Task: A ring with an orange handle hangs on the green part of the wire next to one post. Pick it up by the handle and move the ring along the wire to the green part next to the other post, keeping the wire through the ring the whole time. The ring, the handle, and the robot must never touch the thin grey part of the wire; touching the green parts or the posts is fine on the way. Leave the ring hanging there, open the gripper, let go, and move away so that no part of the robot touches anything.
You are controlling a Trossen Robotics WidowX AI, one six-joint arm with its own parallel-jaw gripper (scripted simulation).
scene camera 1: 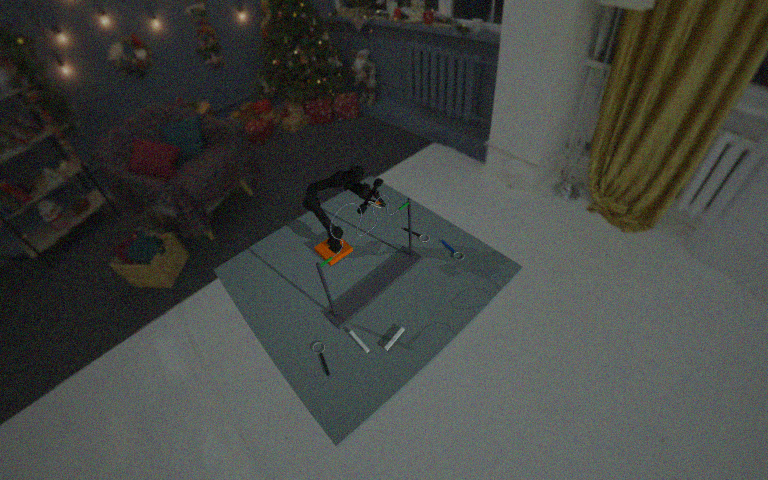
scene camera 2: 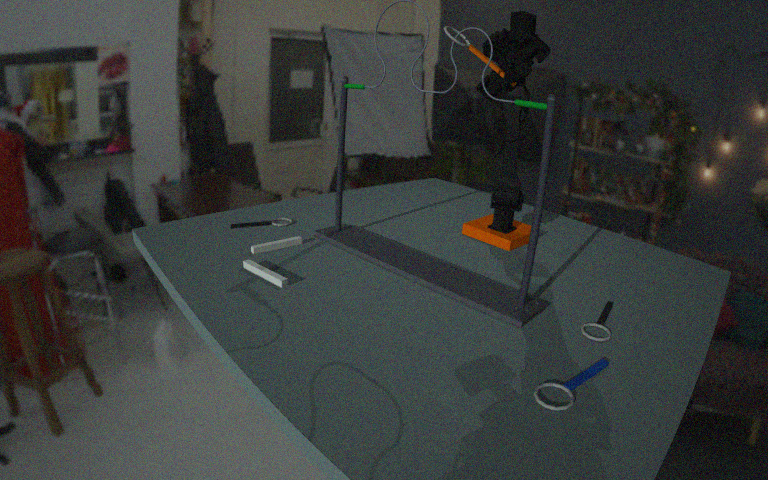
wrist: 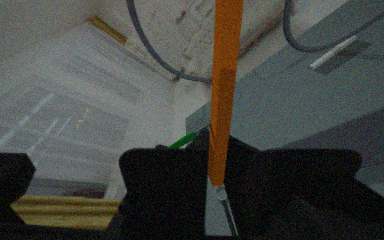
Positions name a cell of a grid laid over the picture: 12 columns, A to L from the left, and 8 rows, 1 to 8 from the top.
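A blue-handled ring (scene camera 2: J7) is there for me to see. So is my gripper (scene camera 2: H2), and I see my gripper (wrist: G5) from the wrist as well.
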